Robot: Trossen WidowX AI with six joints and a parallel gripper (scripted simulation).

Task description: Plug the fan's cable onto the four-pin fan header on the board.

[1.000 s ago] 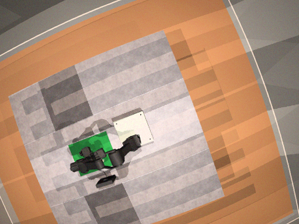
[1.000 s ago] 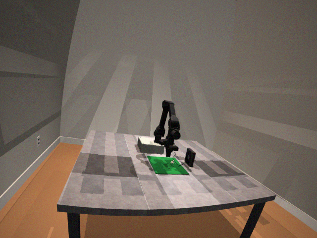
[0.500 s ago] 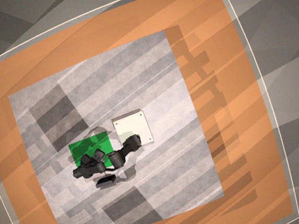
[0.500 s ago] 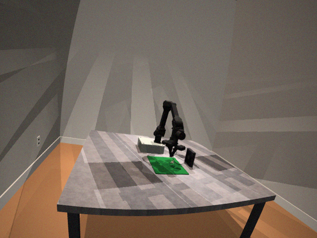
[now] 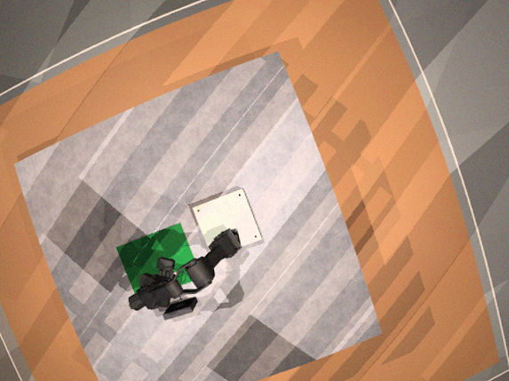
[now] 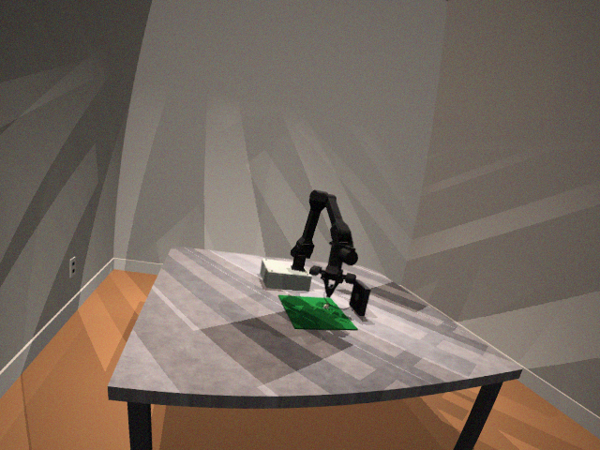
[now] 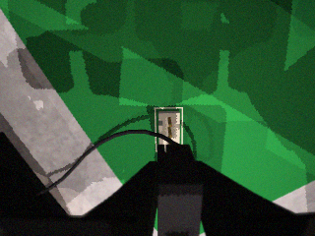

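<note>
Now: the white four-pin header 6 cm below my gripper tip. From my gripper tip the other things lie so: board (5 cm ahead, 6 cm to the right, 8 cm below); black plug (1 cm behind, 1 cm above); fan (1 cm behind, 13 cm to the left).
</note>
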